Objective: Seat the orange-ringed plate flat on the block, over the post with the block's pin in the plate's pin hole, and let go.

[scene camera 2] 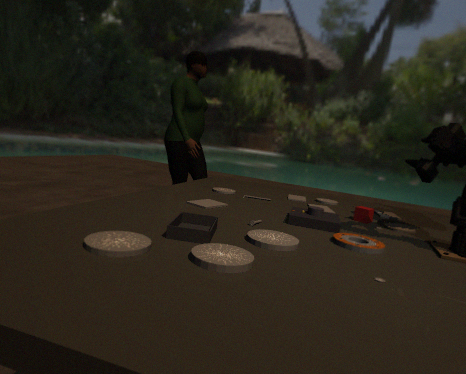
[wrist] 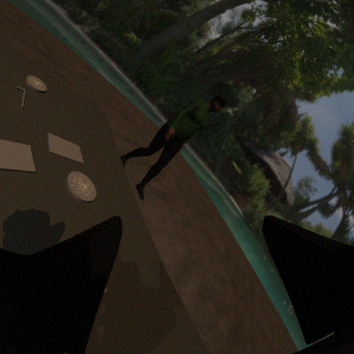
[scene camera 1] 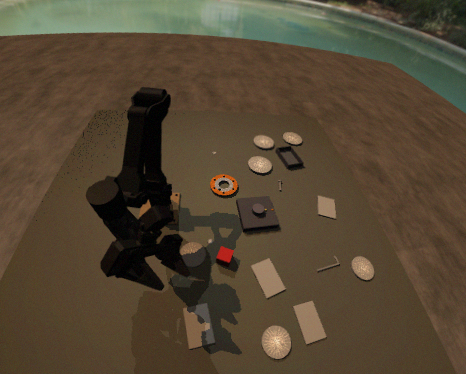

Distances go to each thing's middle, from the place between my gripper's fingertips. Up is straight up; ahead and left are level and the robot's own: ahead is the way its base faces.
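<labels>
The orange-ringed plate [scene camera 2: 358, 243] is some way ahead of my hand, a good way below it and well to the left of it. As for the dark tray [scene camera 2: 189, 227], that one's a long way ahead of my hand, a long way to the left of it and a good bit below it.
</labels>
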